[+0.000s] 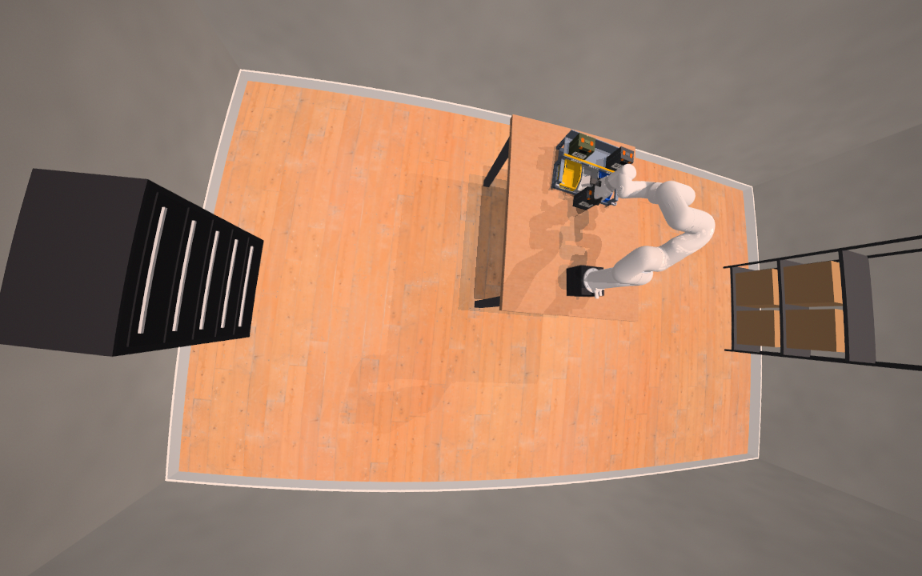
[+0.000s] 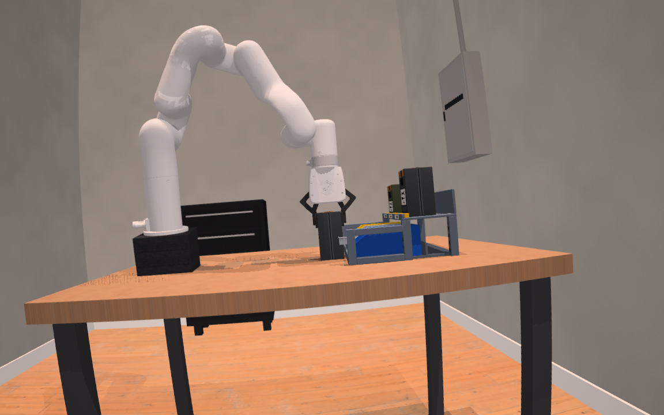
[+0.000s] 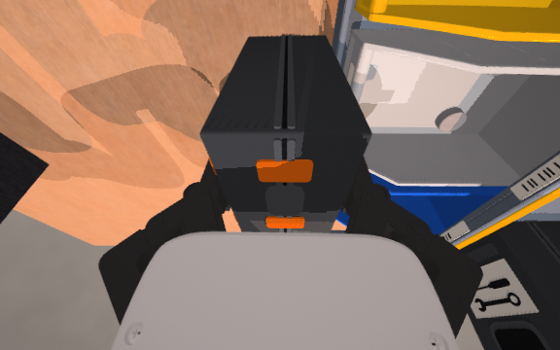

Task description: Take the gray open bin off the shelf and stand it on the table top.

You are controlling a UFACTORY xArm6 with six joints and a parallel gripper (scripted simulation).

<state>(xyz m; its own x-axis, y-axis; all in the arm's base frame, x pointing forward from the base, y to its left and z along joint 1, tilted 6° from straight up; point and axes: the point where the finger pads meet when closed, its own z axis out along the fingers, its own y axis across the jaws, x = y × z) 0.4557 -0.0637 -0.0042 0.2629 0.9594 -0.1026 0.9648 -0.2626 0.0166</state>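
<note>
My hand is 13 cm short of the gray open bin, 6 cm above it and 4 cm to the left of it. Also, from my hand: blue bin (14 cm to the right, 10 cm ahead, 6 cm below); yellow bin (16 cm ahead, 7 cm to the left, 6 cm below); black box (4 cm below).
</note>
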